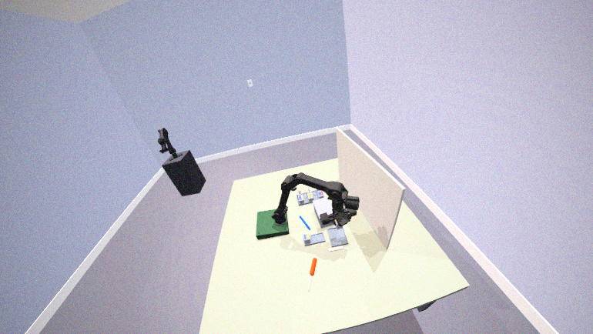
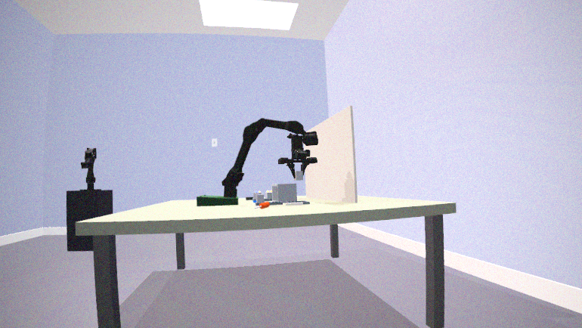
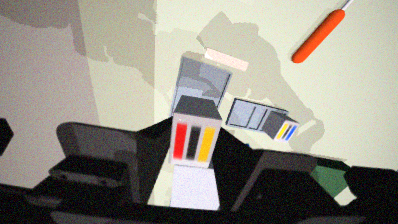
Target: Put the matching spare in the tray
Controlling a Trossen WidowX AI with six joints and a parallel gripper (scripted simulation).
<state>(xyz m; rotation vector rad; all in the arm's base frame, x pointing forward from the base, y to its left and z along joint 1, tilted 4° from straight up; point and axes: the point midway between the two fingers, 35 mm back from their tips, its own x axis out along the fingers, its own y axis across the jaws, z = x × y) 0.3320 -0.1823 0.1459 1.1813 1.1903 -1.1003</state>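
My gripper tip is 12 cm above the flat grey tray and 1 cm past it. The rest, counted from my gripper tip: tall beige board 20 cm ahead, 19 cm to the left, 10 cm above; then white mounted unit 18 cm to the left, 7 cm below, 5 cm behind; then blue pen 19 cm behind, 16 cm to the left, 12 cm below.
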